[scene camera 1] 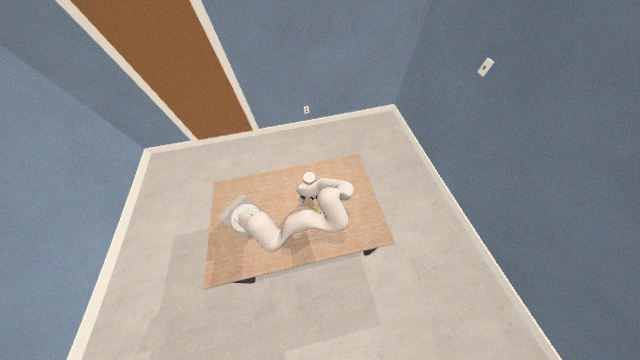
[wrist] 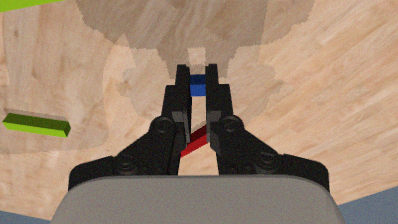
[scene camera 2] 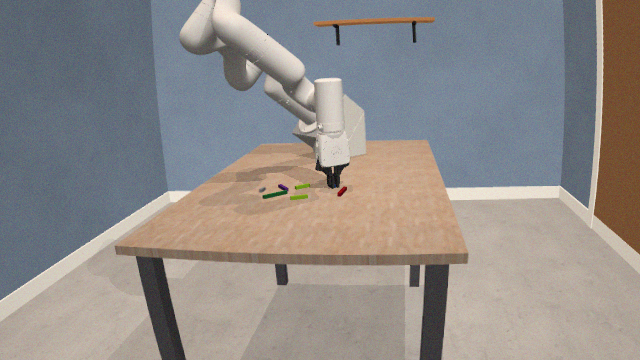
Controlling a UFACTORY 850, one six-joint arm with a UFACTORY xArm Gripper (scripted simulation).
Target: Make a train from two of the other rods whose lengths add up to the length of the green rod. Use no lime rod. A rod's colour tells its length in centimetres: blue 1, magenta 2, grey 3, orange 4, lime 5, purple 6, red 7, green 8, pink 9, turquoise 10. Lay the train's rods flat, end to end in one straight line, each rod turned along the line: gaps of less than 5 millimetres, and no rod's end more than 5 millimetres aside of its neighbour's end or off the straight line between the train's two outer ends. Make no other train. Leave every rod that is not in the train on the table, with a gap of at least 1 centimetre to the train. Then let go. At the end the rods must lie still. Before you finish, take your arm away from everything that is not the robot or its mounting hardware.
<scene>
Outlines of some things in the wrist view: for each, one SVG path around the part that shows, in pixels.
My gripper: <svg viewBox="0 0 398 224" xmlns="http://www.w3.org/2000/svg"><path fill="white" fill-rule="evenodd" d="M50 224L346 224L335 200L330 194L327 168L318 161L285 153L283 155L278 154L272 147L248 132L244 127L242 119L233 114L230 85L219 84L217 64L205 66L207 142L210 142L210 148L216 152L218 173L224 175L178 175L181 152L187 148L187 143L191 142L192 97L190 91L190 67L186 67L186 64L177 65L175 85L166 85L161 116L154 118L148 132L120 151L117 156L111 155L75 166L69 174L68 192L63 197Z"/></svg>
A lime rod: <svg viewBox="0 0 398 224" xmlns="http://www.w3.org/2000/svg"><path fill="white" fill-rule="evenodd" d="M2 121L9 130L67 138L71 130L69 121L8 113Z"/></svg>
</scene>
